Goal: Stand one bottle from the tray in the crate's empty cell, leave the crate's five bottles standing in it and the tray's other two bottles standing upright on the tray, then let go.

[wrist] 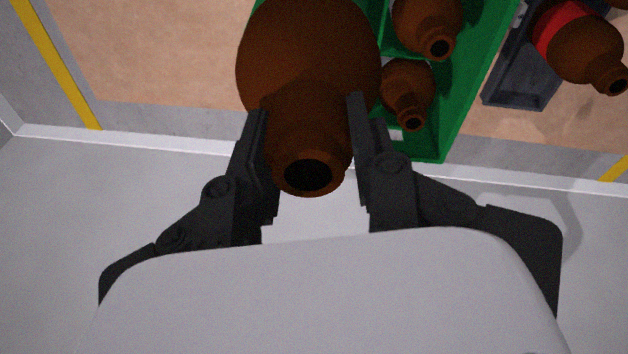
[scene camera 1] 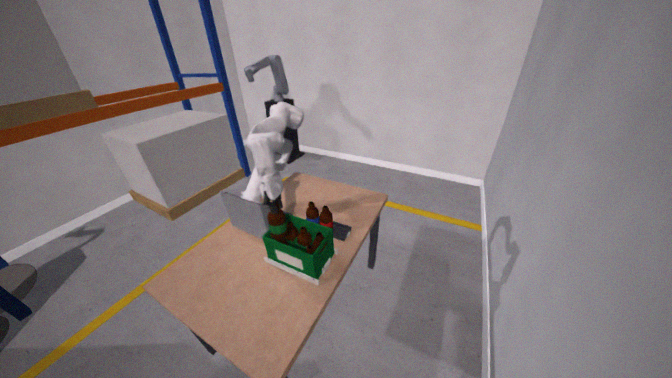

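My gripper is shut on the neck of a brown bottle with a green label. The bottle is upright at the left part of the green crate, its label above the rim in the scene view; its base is hidden. Several brown bottles stand in the crate, among them one near its middle. A blue-label bottle and a red-label bottle stand upright on the dark tray behind the crate. The held bottle hides part of the crate in the wrist view.
A grey upright panel stands on the wooden table left of the crate, close to the arm. A blue and orange rack and a large pale box stand to the left of the table.
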